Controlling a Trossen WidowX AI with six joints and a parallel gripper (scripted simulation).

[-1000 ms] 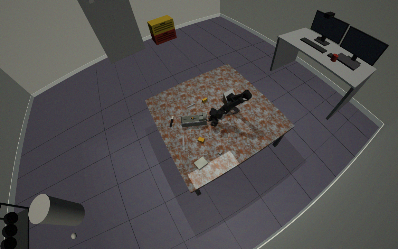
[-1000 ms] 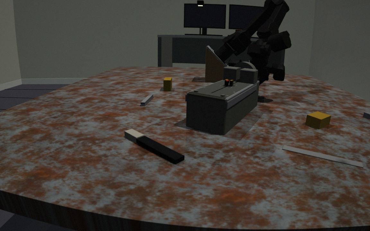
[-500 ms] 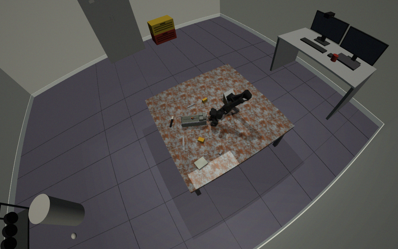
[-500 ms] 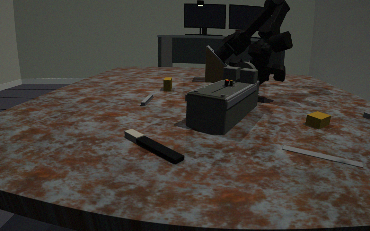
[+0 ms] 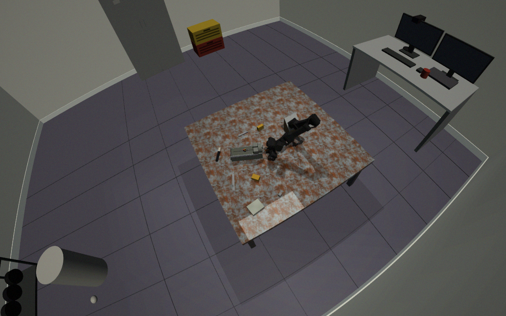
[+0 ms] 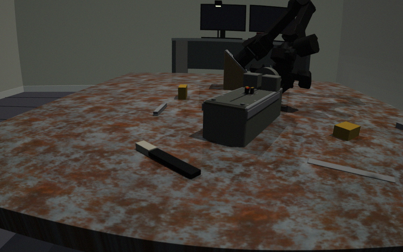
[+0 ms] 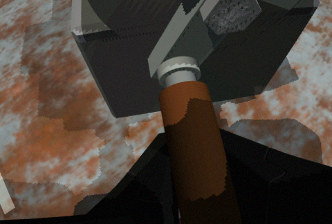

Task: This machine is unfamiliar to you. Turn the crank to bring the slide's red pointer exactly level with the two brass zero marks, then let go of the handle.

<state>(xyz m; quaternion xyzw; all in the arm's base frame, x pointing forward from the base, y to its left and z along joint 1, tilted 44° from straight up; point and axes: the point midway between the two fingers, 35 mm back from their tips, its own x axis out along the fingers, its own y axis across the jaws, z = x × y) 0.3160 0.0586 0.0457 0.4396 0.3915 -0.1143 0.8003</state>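
Right now my gripper tip is 1 cm past the brown crank handle, 1 cm to the right of it and 3 cm below it. Round my gripper tip: red pointer (15 cm ahead, 10 cm to the right, 4 cm above); small grey bar (3 cm ahead, 31 cm to the right, 3 cm below); grey strip (36 cm ahead, 5 cm to the left, 4 cm below).
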